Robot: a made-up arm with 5 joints.
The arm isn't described. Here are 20 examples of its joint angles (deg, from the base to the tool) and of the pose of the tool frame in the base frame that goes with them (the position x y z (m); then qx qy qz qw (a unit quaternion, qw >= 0)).
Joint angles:
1: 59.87 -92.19 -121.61 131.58 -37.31
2: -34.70 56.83 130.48 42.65 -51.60
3: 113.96 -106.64 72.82 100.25 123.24
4: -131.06 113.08 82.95 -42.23 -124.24
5: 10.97 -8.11 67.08 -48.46 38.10
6: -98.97 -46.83 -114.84 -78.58 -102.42
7: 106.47 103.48 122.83 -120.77 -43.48
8: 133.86 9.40 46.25 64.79 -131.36
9: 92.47 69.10 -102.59 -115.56 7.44
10: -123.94 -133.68 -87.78 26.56 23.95
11: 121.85 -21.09 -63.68 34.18 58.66
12: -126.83 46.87 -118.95 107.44 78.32
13: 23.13 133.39 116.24 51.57 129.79
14: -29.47 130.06 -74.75 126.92 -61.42
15: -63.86 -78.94 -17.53 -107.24 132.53
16: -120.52 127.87 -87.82 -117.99 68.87
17: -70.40 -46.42 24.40 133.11 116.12
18: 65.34 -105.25 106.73 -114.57 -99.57
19: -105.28 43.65 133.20 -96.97 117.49
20: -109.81 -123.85 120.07 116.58 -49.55
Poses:
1: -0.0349 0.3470 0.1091 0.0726 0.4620 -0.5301 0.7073
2: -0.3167 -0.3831 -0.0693 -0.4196 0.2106 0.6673 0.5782
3: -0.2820 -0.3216 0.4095 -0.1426 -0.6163 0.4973 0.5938
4: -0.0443 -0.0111 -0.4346 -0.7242 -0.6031 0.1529 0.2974
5: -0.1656 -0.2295 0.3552 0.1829 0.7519 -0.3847 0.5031
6: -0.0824 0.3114 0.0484 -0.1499 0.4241 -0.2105 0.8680
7: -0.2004 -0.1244 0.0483 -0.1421 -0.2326 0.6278 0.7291
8: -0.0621 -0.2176 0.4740 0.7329 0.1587 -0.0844 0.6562
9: -0.1646 -0.0017 0.5781 -0.6002 0.4912 0.2913 0.5599
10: -0.2467 0.0665 -0.1231 -0.0088 0.1694 -0.5736 0.8014
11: 0.0245 0.2134 0.3937 -0.4559 -0.1169 0.7417 0.4779
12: -0.1091 -0.0477 -0.5265 0.4323 0.7046 0.4893 0.2781
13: 0.3454 -0.3729 0.1575 -0.0252 0.8040 -0.0240 0.5936
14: -0.1275 -0.4358 0.3677 0.8778 -0.1695 -0.4150 0.1688
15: -0.3310 -0.1983 0.3598 -0.4777 -0.1954 0.6792 0.5218
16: 0.2791 0.1779 -0.2391 0.4420 -0.2749 0.8305 0.1983
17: 0.0852 -0.2276 -0.5049 0.5529 -0.7774 0.0785 0.2893
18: -0.1169 -0.1285 0.6049 0.3099 0.4604 0.4350 0.7091
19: 0.2734 -0.0131 -0.0077 -0.2437 0.8192 -0.2461 0.4570
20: 0.0832 0.2917 0.1631 0.2594 0.8702 -0.1439 0.3934
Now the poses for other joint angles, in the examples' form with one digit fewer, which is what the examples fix.
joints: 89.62 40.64 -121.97 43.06 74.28
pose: 0.090 0.290 0.327 0.325 -0.085 0.927 0.167
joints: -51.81 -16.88 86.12 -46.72 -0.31
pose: -0.096 -0.291 0.052 0.293 0.840 0.346 0.298
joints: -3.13 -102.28 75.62 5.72 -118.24
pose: 0.043 0.213 0.087 -0.195 0.732 0.001 0.652
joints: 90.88 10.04 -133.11 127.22 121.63
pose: -0.540 0.303 0.506 0.106 -0.159 -0.747 0.637
